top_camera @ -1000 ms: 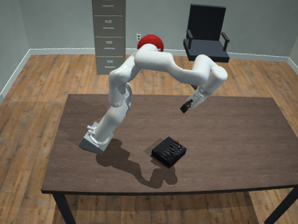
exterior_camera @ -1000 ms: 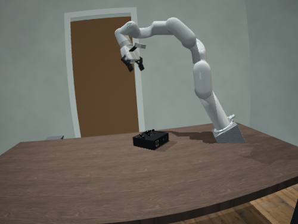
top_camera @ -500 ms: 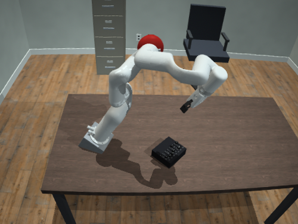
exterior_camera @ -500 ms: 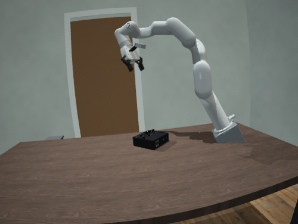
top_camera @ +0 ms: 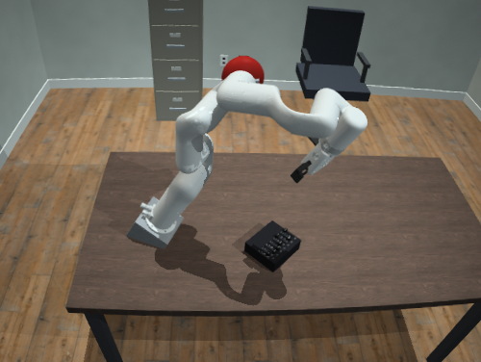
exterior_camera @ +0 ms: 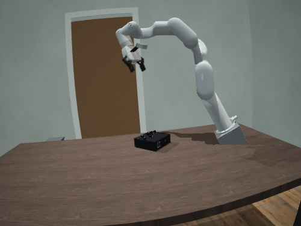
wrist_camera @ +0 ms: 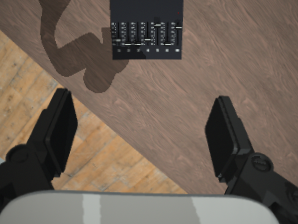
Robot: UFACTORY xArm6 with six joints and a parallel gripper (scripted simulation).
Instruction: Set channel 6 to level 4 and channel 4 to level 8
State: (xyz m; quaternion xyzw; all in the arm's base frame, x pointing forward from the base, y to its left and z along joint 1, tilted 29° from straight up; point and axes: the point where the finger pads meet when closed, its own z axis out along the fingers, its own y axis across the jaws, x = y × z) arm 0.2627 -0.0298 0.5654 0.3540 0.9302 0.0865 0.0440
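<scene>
My gripper is now 380 mm above the channel 4 fader cap, 30 mm to the right of it and 30 mm past it. The rest, counted from my hand: channel 6 cap (380 mm below, 60 mm to the left, 10 mm ahead); channel 2 cap (380 mm below, 50 mm behind, 10 mm to the right); channel 3 cap (380 mm below, 40 mm behind, 10 mm to the left).
</scene>
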